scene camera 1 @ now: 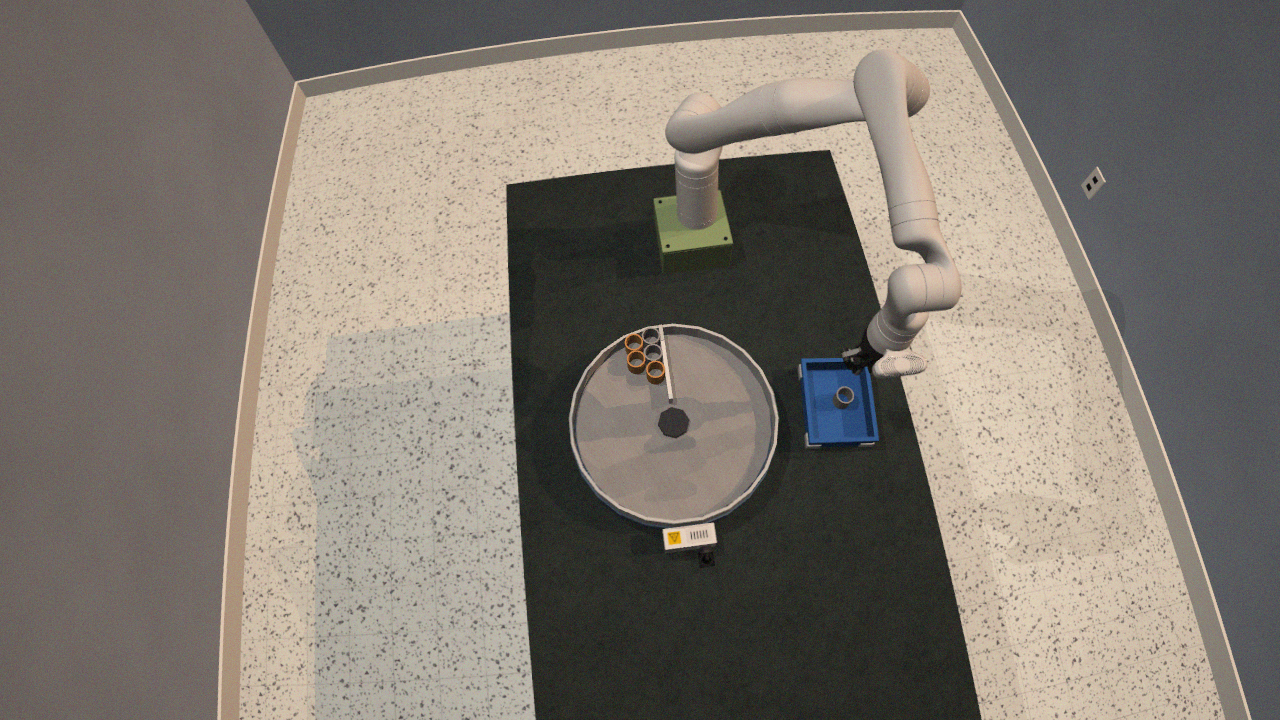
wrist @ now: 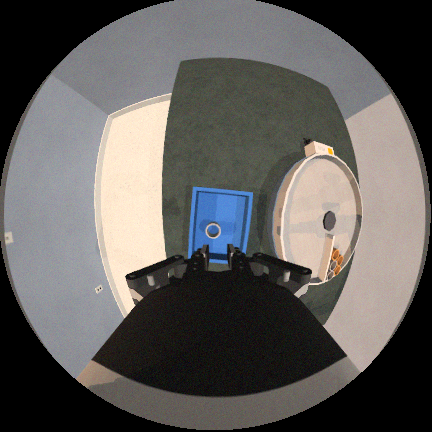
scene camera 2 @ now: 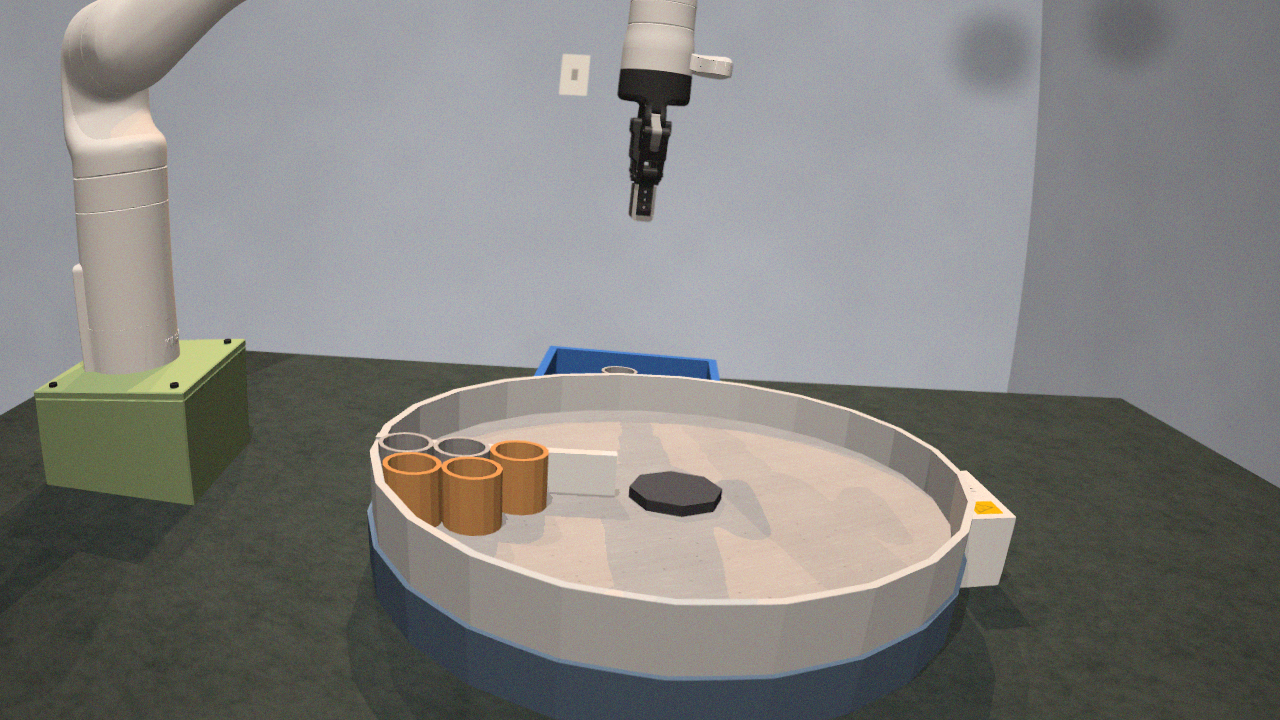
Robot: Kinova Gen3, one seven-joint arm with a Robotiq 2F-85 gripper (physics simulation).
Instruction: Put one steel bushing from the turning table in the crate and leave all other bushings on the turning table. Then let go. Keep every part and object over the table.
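Frame: origin at the arm's base, x down, y left, z ahead, level; millimetres.
Seen in the pictures: gripper, fingertip midpoint: (scene camera 1: 862,369) (wrist: 217,250) (scene camera 2: 640,219); arm's base, origin of the base link: (scene camera 1: 697,214) (scene camera 2: 136,359).
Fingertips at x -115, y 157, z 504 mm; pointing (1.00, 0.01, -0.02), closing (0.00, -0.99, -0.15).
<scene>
Pixels of each thing's top centre, then the offset from my fingertips to it. "spot": a spot on its surface instead.
- steel bushing, middle of its top: (scene camera 2: 619,370) (scene camera 1: 845,394) (wrist: 212,230) dy +13, dx +165, dz -6 mm
- blue crate, middle of its top: (scene camera 2: 630,369) (scene camera 1: 839,399) (wrist: 219,227) dy -5, dx +158, dz +1 mm
- cluster with three orange bushings, middle of its top: (scene camera 2: 471,467) (scene camera 1: 636,358) dy -393, dx +117, dz -198 mm
- white divider, surface spot: (scene camera 2: 581,472) spot: dy -349, dx +137, dz -119 mm
- dark hub, middle of its top: (scene camera 2: 676,487) (scene camera 1: 673,421) (wrist: 330,220) dy -356, dx +147, dz -53 mm
- white box, surface spot: (scene camera 2: 989,541) spot: dy -445, dx +169, dz +169 mm
One steel bushing (scene camera 1: 842,405) (scene camera 2: 619,368) (wrist: 213,237) stands upright in the blue crate (scene camera 1: 841,440) (scene camera 2: 626,354) (wrist: 222,190), with crate floor around it. My gripper (scene camera 1: 854,362) (scene camera 2: 641,214) (wrist: 217,250) is partly open and empty. It hangs high above the crate's end nearer the robot base, apart from the bushing. On the turning table (scene camera 1: 707,385) (scene camera 2: 680,617) (wrist: 305,210), two grey steel bushings (scene camera 1: 650,342) (scene camera 2: 461,446) stand in a cluster with three orange bushings (scene camera 1: 636,368) (scene camera 2: 471,501). In scene camera 2 the crate's lower part is hidden behind the turning table.
A white divider (scene camera 1: 667,371) (scene camera 2: 581,472) stands beside the cluster, and a dark hub (scene camera 1: 673,422) (scene camera 2: 674,492) (wrist: 329,220) sits at the turning table's centre. A raised rim surrounds the turning table. A white box (scene camera 1: 702,536) (scene camera 2: 989,541) (wrist: 317,149) is at its outer edge. The green base (scene camera 1: 693,234) (scene camera 2: 116,443) carries the arm.
</scene>
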